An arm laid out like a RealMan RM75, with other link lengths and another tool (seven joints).
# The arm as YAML. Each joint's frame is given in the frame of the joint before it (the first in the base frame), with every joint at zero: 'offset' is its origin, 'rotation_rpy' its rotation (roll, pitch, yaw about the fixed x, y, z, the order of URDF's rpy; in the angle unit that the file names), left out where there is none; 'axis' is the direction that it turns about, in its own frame. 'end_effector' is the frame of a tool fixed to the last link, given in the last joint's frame.
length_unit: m
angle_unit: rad
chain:
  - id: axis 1
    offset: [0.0, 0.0, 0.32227]
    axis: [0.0, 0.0, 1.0]
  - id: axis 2
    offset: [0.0, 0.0, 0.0]
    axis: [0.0, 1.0, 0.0]
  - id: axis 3
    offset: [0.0, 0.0, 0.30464]
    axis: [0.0, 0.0, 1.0]
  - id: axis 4
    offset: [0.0, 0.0, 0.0]
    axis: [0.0, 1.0, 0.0]
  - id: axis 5
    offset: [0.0, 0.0, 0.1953]
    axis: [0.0, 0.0, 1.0]
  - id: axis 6
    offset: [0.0, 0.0, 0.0]
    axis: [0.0, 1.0, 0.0]
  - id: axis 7
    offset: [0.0, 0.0, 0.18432]
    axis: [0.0, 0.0, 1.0]
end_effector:
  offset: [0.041, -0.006, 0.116]
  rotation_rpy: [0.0, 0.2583, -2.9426]
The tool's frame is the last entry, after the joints.
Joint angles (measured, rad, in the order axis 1, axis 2, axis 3, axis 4, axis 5, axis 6, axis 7), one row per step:
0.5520, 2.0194, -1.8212, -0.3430, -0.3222, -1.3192, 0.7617
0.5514, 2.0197, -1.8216, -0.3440, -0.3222, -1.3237, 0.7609
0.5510, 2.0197, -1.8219, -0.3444, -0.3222, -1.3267, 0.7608
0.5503, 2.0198, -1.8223, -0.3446, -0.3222, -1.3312, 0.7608
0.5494, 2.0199, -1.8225, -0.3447, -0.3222, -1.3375, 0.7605
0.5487, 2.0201, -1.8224, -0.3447, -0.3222, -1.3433, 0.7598
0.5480, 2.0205, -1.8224, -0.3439, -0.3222, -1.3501, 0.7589
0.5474, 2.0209, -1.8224, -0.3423, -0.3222, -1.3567, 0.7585
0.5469, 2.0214, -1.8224, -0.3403, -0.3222, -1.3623, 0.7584
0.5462, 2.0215, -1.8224, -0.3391, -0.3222, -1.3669, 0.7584
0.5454, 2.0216, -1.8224, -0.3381, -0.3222, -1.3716, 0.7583
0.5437, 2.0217, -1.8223, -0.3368, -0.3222, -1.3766, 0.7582
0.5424, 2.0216, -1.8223, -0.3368, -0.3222, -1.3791, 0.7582
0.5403, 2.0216, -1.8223, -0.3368, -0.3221, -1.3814, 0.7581
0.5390, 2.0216, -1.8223, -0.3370, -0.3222, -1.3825, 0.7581
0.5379, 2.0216, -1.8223, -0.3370, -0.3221, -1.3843, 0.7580
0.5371, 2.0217, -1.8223, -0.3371, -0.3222, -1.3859, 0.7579
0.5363, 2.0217, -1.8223, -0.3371, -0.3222, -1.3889, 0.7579
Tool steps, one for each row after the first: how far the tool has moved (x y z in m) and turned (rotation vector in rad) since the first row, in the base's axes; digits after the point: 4 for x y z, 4 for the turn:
-0.0013, -0.0009, 0.0004, 0.0001, 0.0027, 0.0044
-0.0020, -0.0015, 0.0006, -0.0001, 0.0044, 0.0070
-0.0028, -0.0025, 0.0010, -0.0006, 0.0071, 0.0103
-0.0040, -0.0037, 0.0015, -0.0008, 0.0106, 0.0148
-0.0051, -0.0047, 0.0021, -0.0006, 0.0139, 0.0190
-0.0062, -0.0059, 0.0026, -0.0007, 0.0174, 0.0235
-0.0070, -0.0071, 0.0030, -0.0012, 0.0207, 0.0270
-0.0074, -0.0081, 0.0032, -0.0021, 0.0236, 0.0293
-0.0078, -0.0090, 0.0035, -0.0026, 0.0258, 0.0313
-0.0082, -0.0099, 0.0039, -0.0030, 0.0282, 0.0334
-0.0081, -0.0109, 0.0043, -0.0033, 0.0307, 0.0346
-0.0081, -0.0115, 0.0046, -0.0034, 0.0321, 0.0353
-0.0077, -0.0121, 0.0048, -0.0033, 0.0335, 0.0351
-0.0074, -0.0125, 0.0050, -0.0033, 0.0341, 0.0349
-0.0073, -0.0129, 0.0052, -0.0032, 0.0352, 0.0352
-0.0074, -0.0133, 0.0053, -0.0033, 0.0362, 0.0359
-0.0077, -0.0139, 0.0056, -0.0034, 0.0379, 0.0375

